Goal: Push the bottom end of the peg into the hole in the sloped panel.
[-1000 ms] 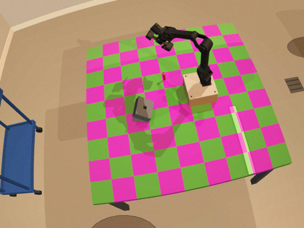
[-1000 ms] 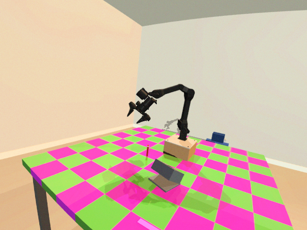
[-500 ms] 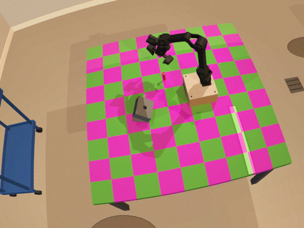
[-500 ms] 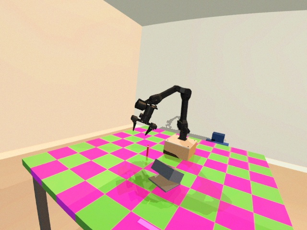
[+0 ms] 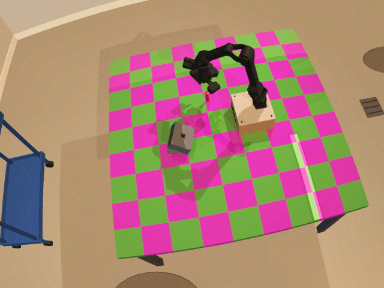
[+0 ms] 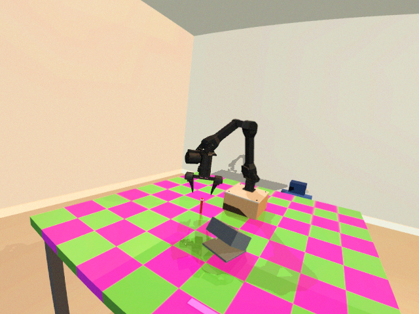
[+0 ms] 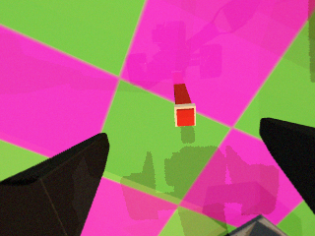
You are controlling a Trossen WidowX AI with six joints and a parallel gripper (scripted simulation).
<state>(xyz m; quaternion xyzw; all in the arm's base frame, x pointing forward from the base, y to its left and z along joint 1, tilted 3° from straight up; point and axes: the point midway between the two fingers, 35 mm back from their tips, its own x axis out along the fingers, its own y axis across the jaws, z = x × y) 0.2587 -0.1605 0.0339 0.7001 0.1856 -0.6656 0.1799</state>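
Right now my gripper tip is 5 cm above the red square peg. Round my gripper tip: grey sloped panel: 18 cm ahead, 24 cm to the left, 5 cm below.
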